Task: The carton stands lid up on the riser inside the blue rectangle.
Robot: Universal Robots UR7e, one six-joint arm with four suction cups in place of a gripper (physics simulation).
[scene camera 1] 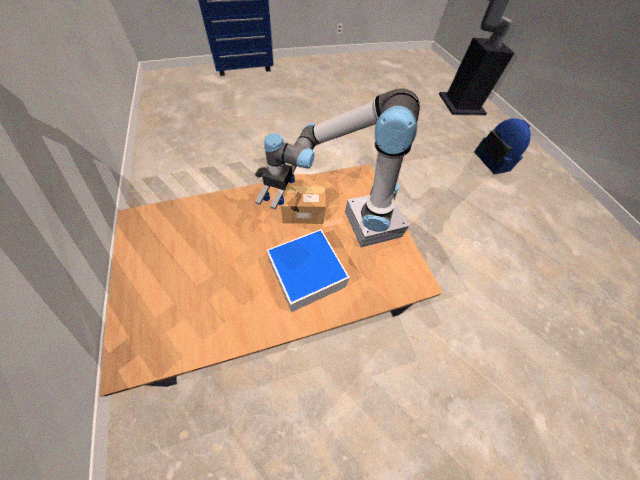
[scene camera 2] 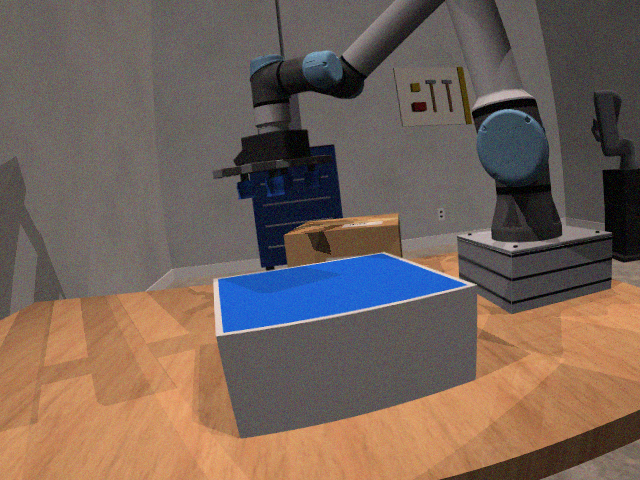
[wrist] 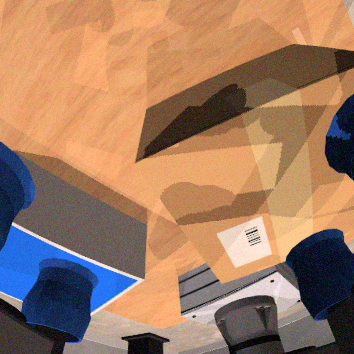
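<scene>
My suction head [scene camera 2: 275,186], visible also at [wrist: 60,297], holds nothing. Its cup hangs 0.22 m from the middle of a brown carton [scene camera 2: 320,241], above it; the carton appears also at [wrist: 237,159].
</scene>
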